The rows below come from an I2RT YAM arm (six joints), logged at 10 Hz.
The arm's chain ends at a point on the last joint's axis. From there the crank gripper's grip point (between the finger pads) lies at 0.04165 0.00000 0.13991 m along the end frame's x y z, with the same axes.
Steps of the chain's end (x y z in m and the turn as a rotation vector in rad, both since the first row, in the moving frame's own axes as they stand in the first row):
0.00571 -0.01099 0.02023 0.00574 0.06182 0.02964
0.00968 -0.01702 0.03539 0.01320 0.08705 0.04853
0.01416 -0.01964 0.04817 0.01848 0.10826 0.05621
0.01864 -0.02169 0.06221 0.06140 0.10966 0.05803
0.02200 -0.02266 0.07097 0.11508 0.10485 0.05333
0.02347 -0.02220 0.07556 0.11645 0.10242 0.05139
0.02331 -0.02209 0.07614 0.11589 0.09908 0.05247
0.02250 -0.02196 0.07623 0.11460 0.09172 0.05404
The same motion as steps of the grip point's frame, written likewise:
0.01427 -0.01042 0.01739 0.00574 0.06182 0.02964
0.02168 -0.01653 0.03124 0.01320 0.08705 0.04853
0.02903 -0.01942 0.04285 0.01848 0.10826 0.05621
0.03386 -0.02726 0.05663 0.06140 0.10966 0.05803
0.03674 -0.03584 0.06506 0.11508 0.10485 0.05333
0.03788 -0.03567 0.06976 0.11645 0.10242 0.05139
0.03728 -0.03546 0.07053 0.11589 0.09908 0.05247
0.03548 -0.03512 0.07105 0.11460 0.09172 0.05404

